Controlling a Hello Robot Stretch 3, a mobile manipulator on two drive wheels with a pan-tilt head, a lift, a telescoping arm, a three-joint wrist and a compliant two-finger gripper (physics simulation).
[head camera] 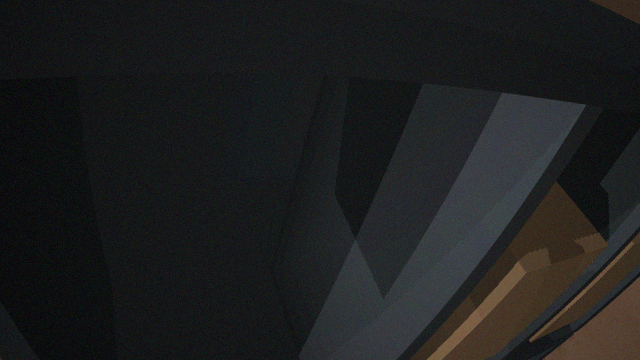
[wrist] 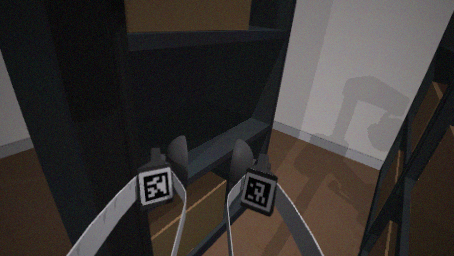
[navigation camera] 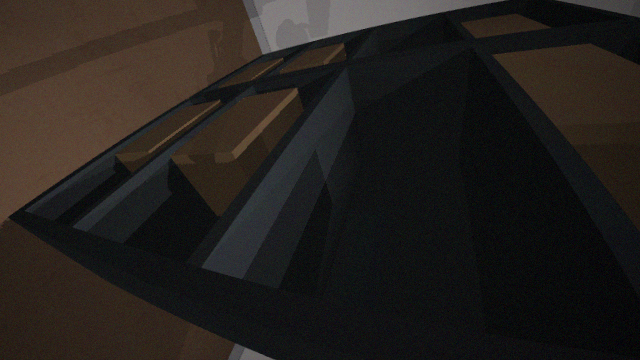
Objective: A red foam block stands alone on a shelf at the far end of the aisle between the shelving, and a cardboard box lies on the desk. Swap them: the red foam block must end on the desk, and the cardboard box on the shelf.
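Observation:
My gripper [wrist: 210,155] is open in the wrist view, with its two fingertips apart and no object between them. It is in front of a dark shelf unit [wrist: 210,40] [navigation camera: 260,200] [head camera: 500,200], whose middle compartment shows behind the fingers. The red foam block does not show in the head, navigation or wrist view. The desk does not show either. Brown boxes stand in the shelving, and I cannot tell whether any is the cardboard box that the task names. My gripper does not show in the head or navigation view.
A brown box [head camera: 500,310] [navigation camera: 240,125] sits in a compartment beside the lit shelf board. Another box [wrist: 190,15] is high in the wrist view. A second shelf unit [wrist: 406,192] stands at the right. A pale wall [wrist: 315,65] [navigation camera: 350,20] and brown floor [wrist: 310,200] [navigation camera: 75,120] lie beyond.

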